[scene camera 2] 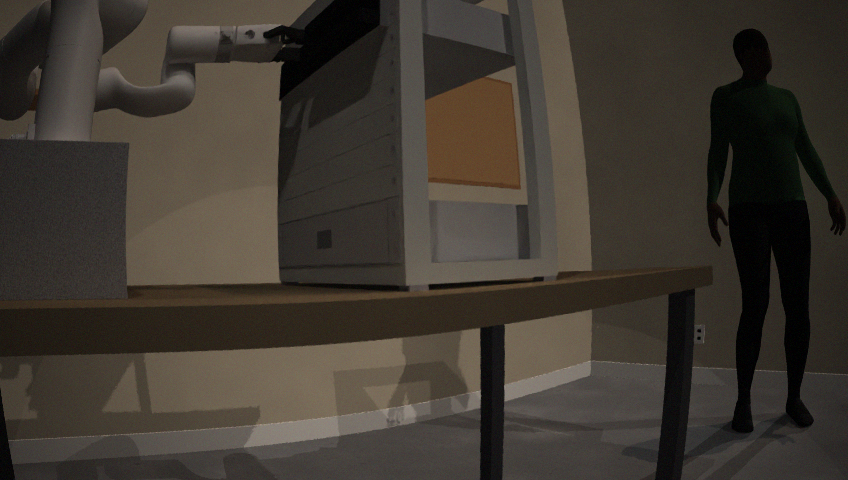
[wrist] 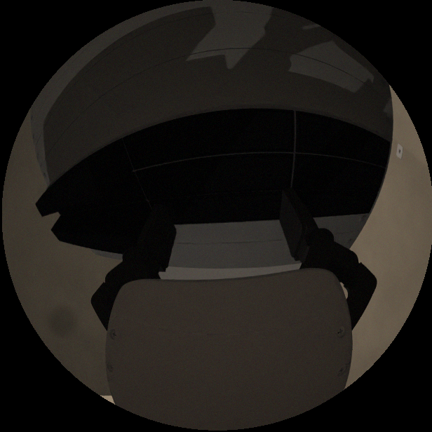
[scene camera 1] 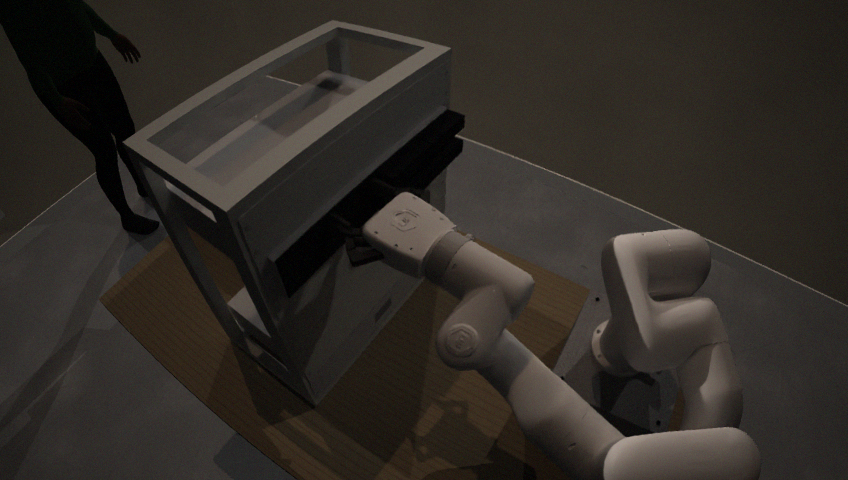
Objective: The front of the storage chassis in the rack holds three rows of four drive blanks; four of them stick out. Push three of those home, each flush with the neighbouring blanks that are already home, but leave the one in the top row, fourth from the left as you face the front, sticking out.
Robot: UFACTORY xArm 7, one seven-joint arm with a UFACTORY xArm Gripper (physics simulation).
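Seen in the pictures: gripper, fingertip midpoint: [scene camera 2: 307,46] [scene camera 1: 352,201]; arm's base, link origin: [scene camera 2: 59,158].
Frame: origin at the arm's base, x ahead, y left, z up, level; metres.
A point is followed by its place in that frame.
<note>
The storage chassis [scene camera 1: 315,240] @(z 0.262, x 0.436, y 0.315 m) [scene camera 2: 333,38] @(z 0.208, x 0.436, y 0.036 m) has a black front in the rack [scene camera 1: 351,110] @(z 0.399, x 0.478, y 0.187 m) [scene camera 2: 413,148] @(z -0.001, x 0.519, y -0.074 m). The wrist view is upside down. At the right end as one faces the front, the top-row fourth blank [scene camera 1: 455,121] @(z 0.288, x 0.446, y -0.022 m) [wrist: 90,230] sticks out. Another blank [scene camera 1: 453,148] @(z 0.230, x 0.443, y -0.017 m) [wrist: 55,197] sticks out below it; its row is unclear. The middle blanks [wrist: 215,172] look level with each other, but darkness blurs depth and seams. My gripper [scene camera 1: 355,199] @(z 0.273, x 0.444, y 0.232 m) [scene camera 2: 297,44] @(z 0.273, x 0.444, y 0.232 m) [wrist: 224,210] is open and empty, fingertips very near the front at the upper row; contact cannot be told.
Grey panels [scene camera 2: 351,136] @(z 0.046, x 0.482, y 0.067 m) [wrist: 165,85] lie below the chassis and a grey panel [wrist: 227,245] above it. The rack stands on a wooden table [scene camera 1: 196,350] @(z -0.191, x 0.768, y 0.543 m) [scene camera 2: 238,327] @(z -0.213, x 0.249, y -0.232 m). A person [scene camera 1: 89,101] [scene camera 2: 764,160] stands behind the rack. The arm's grey pedestal [scene camera 2: 62,214] @(z -0.090, x 0.032, y -0.106 m) is in front.
</note>
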